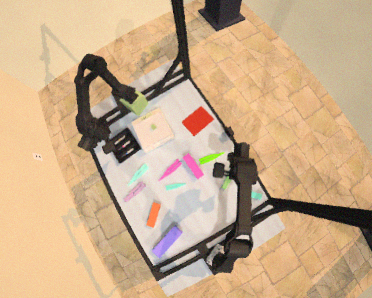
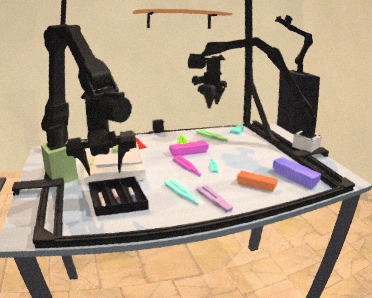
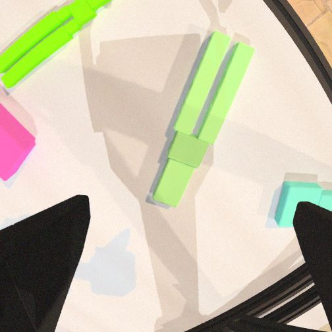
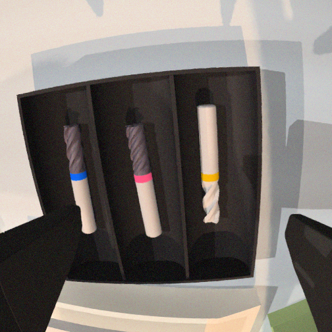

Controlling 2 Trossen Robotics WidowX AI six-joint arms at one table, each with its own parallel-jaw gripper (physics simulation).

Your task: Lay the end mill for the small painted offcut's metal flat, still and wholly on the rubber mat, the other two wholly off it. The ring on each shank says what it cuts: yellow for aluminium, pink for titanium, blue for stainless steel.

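Frame: origin at the left arm's base, x ahead, y left, z up, level; millimetres.
Seen in the pictures: left gripper, fingertip midpoint: (image 2: 212,106); right gripper, fingertip midpoint: (image 1: 112,140) (image 2: 104,173); left arm's base, link origin: (image 1: 220,260) (image 2: 307,135); right arm's base, link origin: (image 1: 131,97) (image 2: 56,145).
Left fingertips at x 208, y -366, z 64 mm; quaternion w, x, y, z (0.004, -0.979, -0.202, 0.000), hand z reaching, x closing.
Note:
Pixels of each thing's top centre, then the offset from my left fingertips to it. Level surfaces: height alone.
- small green painted offcut, top centre: (image 2: 115,147) (image 1: 153,126) dx +466, dy +17, dz -60 mm
- black three-compartment tray, top centre: (image 2: 115,190) (image 1: 122,144) dx +573, dy +196, dz -109 mm
- blue-ringed, top centre: (image 2: 132,194) dx +529, dy +217, dz -123 mm
- pink-ringed, top centre: (image 2: 116,195) dx +572, dy +197, dz -123 mm
- yellow-ringed, top centre: (image 2: 102,198) dx +618, dy +190, dz -123 mm
- red rubber mat, surface height: dz -135 mm
- magenta block, top centre: (image 2: 189,144) (image 1: 193,165) dx +181, dy +61, dz -105 mm
- orange block, top centre: (image 2: 257,177) (image 1: 153,215) dx +198, dy +395, dz -108 mm
- purple block, top centre: (image 2: 297,167) (image 1: 166,242) dx +57, dy +463, dz -95 mm
A small green painted offcut (image 1: 153,127) (image 2: 116,148) sits on the cream scale (image 1: 163,137) (image 2: 131,172); its reading is not legible. A black three-compartment tray (image 2: 122,206) (image 4: 232,150) holds one end mill per compartment: blue-ringed (image 2: 132,194) (image 4: 85,207), pink-ringed (image 2: 116,196) (image 4: 150,210) and yellow-ringed (image 2: 102,198) (image 4: 207,140). The red rubber mat (image 1: 198,121) (image 2: 140,144) has no end mill visible on it. My right gripper (image 2: 104,172) (image 4: 187,223) is open and empty, above the tray. My left gripper (image 2: 213,104) (image 3: 197,211) is open and empty, high above a light green clamp-like piece (image 3: 187,150).
A magenta block (image 1: 193,166) (image 2: 189,148), an orange block (image 1: 153,214) (image 2: 257,180) and a purple block (image 1: 167,241) (image 2: 296,172) stand on the table. Several coloured clamp-like pieces lie among them. A green block (image 2: 59,163) stands at the right arm's base. Black frame rails edge the table.

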